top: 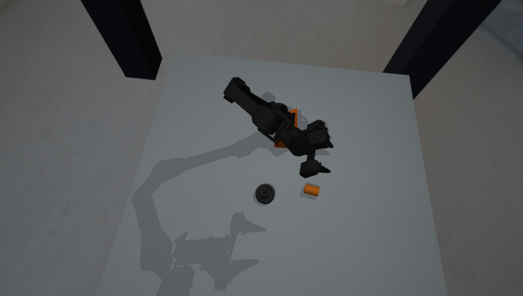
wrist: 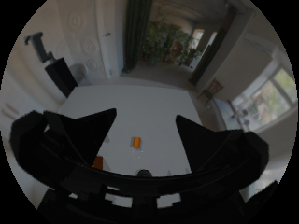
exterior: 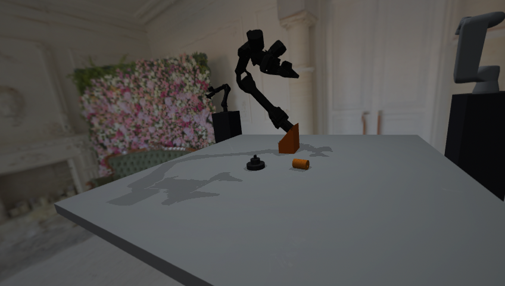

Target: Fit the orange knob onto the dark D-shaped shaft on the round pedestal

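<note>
Now: the orange knob 1 cm behind my gripper tip, 1 cm to the left of it and 36 cm below it. Also, from my gripper tip: dark round pedestal: 2 cm ahead, 19 cm to the right, 35 cm below.
</note>
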